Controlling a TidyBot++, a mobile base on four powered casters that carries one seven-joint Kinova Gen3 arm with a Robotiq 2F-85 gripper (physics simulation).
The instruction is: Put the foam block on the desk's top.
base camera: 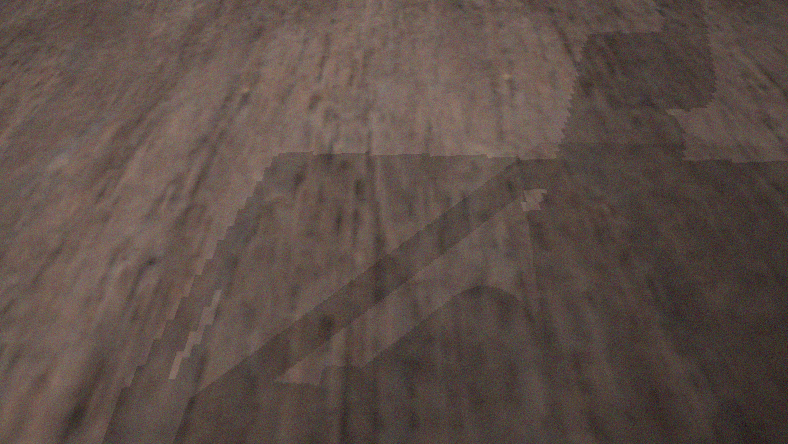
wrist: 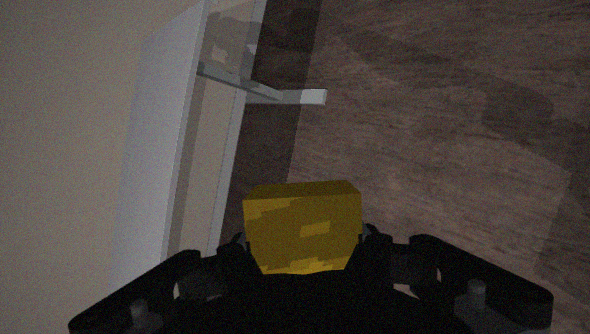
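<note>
The yellow foam block sits between the two black fingers of my gripper in the lower middle of the wrist view. My gripper is shut on it and holds it above the floor. What looks like the desk, a long pale slab on a thin grey metal frame, shows to the left of the block in the wrist view. The block and the slab's edge appear apart. The slab's lower end is hidden behind the left finger. The block, desk and gripper do not show in the base camera view.
A grey metal leg with a foot sticks out from the slab's frame over the floor. A plain beige surface lies left of the slab. Brown wood floor with overlapping shadows shows in both views.
</note>
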